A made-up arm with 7 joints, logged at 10 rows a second.
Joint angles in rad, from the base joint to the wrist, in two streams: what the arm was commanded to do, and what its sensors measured. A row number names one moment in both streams.
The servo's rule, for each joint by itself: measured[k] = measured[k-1] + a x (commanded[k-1-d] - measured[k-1]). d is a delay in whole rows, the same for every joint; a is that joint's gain. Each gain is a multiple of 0.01, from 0.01 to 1. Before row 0 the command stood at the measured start. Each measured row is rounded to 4 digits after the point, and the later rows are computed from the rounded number. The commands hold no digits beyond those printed.
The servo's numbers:
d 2
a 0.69 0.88 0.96 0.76 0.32 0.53 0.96
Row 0, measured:
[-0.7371, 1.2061, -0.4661, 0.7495, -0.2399, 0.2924, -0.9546]
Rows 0 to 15, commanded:
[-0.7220, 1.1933, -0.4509, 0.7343, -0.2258, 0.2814, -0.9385]
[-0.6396, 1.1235, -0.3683, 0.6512, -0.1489, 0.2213, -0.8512]
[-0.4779, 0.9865, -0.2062, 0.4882, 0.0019, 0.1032, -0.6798]
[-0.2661, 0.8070, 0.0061, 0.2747, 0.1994, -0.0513, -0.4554]
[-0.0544, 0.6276, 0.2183, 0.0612, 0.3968, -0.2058, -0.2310]
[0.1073, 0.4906, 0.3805, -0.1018, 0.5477, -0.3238, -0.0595]
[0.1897, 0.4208, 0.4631, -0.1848, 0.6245, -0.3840, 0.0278]
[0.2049, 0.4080, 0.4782, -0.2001, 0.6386, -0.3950, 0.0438]
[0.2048, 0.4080, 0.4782, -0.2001, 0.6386, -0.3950, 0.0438]
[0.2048, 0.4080, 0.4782, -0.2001, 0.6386, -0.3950, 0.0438]
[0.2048, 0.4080, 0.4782, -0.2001, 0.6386, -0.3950, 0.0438]
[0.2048, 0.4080, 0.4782, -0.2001, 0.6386, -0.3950, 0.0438]
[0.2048, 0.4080, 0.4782, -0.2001, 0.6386, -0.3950, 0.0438]
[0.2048, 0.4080, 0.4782, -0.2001, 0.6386, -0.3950, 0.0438]
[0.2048, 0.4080, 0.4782, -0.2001, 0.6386, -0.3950, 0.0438]
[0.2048, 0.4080, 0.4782, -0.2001, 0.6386, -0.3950, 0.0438]
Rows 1 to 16, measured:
[-0.7371, 1.2061, -0.4661, 0.7495, -0.2399, 0.2924, -0.9546]
[-0.7371, 1.2061, -0.4661, 0.7495, -0.2399, 0.2924, -0.9546]
[-0.7267, 1.1948, -0.4515, 0.7379, -0.2354, 0.2866, -0.9391]
[-0.6666, 1.1321, -0.3716, 0.6720, -0.2077, 0.2520, -0.8547]
[-0.5364, 1.0040, -0.2128, 0.5323, -0.1406, 0.1731, -0.6868]
[-0.3499, 0.8306, -0.0027, 0.3365, -0.0318, 0.0542, -0.4647]
[-0.1460, 0.6520, 0.2095, 0.1273, 0.1054, -0.0836, -0.2403]
[0.0288, 0.5100, 0.3737, -0.0468, 0.2469, -0.2109, -0.0667]
[0.1398, 0.4315, 0.4595, -0.1517, 0.3677, -0.3026, 0.0240]
[0.1847, 0.4108, 0.4775, -0.1885, 0.4544, -0.3516, 0.0430]
[0.1986, 0.4083, 0.4782, -0.1973, 0.5133, -0.3746, 0.0438]
[0.2029, 0.4080, 0.4782, -0.1994, 0.5534, -0.3854, 0.0438]
[0.2042, 0.4080, 0.4782, -0.1999, 0.5807, -0.3905, 0.0438]
[0.2046, 0.4080, 0.4782, -0.2001, 0.5992, -0.3929, 0.0438]
[0.2047, 0.4080, 0.4782, -0.2001, 0.6118, -0.3940, 0.0438]
[0.2048, 0.4080, 0.4782, -0.2001, 0.6204, -0.3945, 0.0438]

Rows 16 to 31, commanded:
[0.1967, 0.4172, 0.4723, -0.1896, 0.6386, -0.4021, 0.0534]
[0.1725, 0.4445, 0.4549, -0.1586, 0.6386, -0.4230, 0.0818]
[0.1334, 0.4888, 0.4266, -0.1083, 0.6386, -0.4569, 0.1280]
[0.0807, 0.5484, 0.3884, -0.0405, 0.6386, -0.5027, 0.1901]
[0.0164, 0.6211, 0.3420, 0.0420, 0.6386, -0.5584, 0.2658]
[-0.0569, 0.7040, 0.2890, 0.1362, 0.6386, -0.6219, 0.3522]
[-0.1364, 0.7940, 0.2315, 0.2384, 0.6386, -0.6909, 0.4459]
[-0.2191, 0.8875, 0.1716, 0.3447, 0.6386, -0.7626, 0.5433]
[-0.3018, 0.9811, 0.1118, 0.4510, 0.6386, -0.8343, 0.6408]
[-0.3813, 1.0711, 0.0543, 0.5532, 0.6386, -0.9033, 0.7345]
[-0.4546, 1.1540, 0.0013, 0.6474, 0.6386, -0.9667, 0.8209]
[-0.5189, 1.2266, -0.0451, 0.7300, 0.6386, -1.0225, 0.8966]
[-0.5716, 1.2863, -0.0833, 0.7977, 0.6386, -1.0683, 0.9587]
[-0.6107, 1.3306, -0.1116, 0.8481, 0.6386, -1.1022, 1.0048]
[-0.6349, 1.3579, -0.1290, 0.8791, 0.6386, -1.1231, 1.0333]
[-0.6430, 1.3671, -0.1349, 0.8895, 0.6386, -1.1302, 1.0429]
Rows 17 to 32, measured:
[0.2048, 0.4080, 0.4782, -0.2001, 0.6262, -0.3948, 0.0438]
[0.2048, 0.4080, 0.4782, -0.2001, 0.6302, -0.3949, 0.0438]
[0.1992, 0.4161, 0.4725, -0.1921, 0.6329, -0.3987, 0.0530]
[0.1808, 0.4411, 0.4556, -0.1666, 0.6347, -0.4116, 0.0806]
[0.1481, 0.4831, 0.4278, -0.1223, 0.6359, -0.4356, 0.1261]
[0.1016, 0.5406, 0.3900, -0.0601, 0.6368, -0.4712, 0.1875]
[0.0428, 0.6114, 0.3439, 0.0175, 0.6374, -0.5174, 0.2627]
[-0.0260, 0.6929, 0.2912, 0.1077, 0.6378, -0.5728, 0.3486]
[-0.1022, 0.7819, 0.2339, 0.2070, 0.6381, -0.6354, 0.4420]
[-0.1829, 0.8748, 0.1741, 0.3117, 0.6383, -0.7028, 0.5392]
[-0.2649, 0.9683, 0.1143, 0.4176, 0.6384, -0.7725, 0.6367]
[-0.3452, 1.0588, 0.0567, 0.5207, 0.6385, -0.8418, 0.7306]
[-0.4207, 1.1426, 0.0035, 0.6170, 0.6385, -0.9080, 0.8173]
[-0.4885, 1.2165, -0.0432, 0.7029, 0.6385, -0.9687, 0.8934]
[-0.5458, 1.2779, -0.0817, 0.7749, 0.6385, -1.0215, 0.9561]
[-0.5906, 1.3243, -0.1104, 0.8305, 0.6385, -1.0643, 1.0029]

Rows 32 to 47, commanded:
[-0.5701, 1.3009, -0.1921, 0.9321, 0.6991, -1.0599, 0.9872]
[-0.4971, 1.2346, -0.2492, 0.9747, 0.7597, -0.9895, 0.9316]
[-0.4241, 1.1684, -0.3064, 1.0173, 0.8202, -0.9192, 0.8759]
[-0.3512, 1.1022, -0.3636, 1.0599, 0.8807, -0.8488, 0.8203]
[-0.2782, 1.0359, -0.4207, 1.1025, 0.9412, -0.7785, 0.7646]
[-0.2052, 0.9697, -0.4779, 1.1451, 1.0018, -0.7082, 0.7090]
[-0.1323, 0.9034, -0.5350, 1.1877, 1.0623, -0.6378, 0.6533]
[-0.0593, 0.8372, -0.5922, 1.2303, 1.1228, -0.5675, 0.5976]
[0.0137, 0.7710, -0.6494, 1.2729, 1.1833, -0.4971, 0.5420]
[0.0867, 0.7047, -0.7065, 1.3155, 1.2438, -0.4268, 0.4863]
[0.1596, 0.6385, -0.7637, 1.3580, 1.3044, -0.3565, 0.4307]
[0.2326, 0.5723, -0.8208, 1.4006, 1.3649, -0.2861, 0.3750]
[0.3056, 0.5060, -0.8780, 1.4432, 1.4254, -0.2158, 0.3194]
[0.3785, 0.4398, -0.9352, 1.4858, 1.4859, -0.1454, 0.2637]
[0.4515, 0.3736, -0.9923, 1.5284, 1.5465, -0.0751, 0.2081]
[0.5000, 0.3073, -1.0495, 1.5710, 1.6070, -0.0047, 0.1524]
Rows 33 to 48, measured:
[-0.6212, 1.3539, -0.1283, 0.8674, 0.6385, -1.0955, 1.0321]
[-0.6362, 1.3655, -0.1346, 0.8842, 0.6385, -1.1139, 1.0425]
[-0.5906, 1.3087, -0.1898, 0.9206, 0.6579, -1.0853, 0.9894]
[-0.5261, 1.2435, -0.2468, 0.9617, 0.6905, -1.0345, 0.9339]
[-0.4557, 1.1774, -0.3040, 1.0040, 0.7320, -0.9734, 0.8782]
[-0.3836, 1.1112, -0.3612, 1.0465, 0.7796, -0.9074, 0.8226]
[-0.3109, 1.0449, -0.4183, 1.0891, 0.8313, -0.8391, 0.7669]
[-0.2380, 0.9787, -0.4755, 1.1317, 0.8859, -0.7697, 0.7113]
[-0.1651, 0.9124, -0.5326, 1.1743, 0.9423, -0.6998, 0.6556]
[-0.0921, 0.8462, -0.5898, 1.2169, 1.0001, -0.6297, 0.5999]
[-0.0191, 0.7800, -0.6470, 1.2595, 1.0587, -0.5594, 0.5443]
[0.0539, 0.7137, -0.7041, 1.3021, 1.1179, -0.4891, 0.4886]
[0.1268, 0.6475, -0.7613, 1.3446, 1.1776, -0.4188, 0.4330]
[0.1998, 0.5813, -0.8184, 1.3872, 1.2375, -0.3485, 0.3773]
[0.2728, 0.5150, -0.8756, 1.4298, 1.2976, -0.2782, 0.3217]
[0.3457, 0.4488, -0.9328, 1.4724, 1.3579, -0.2078, 0.2660]

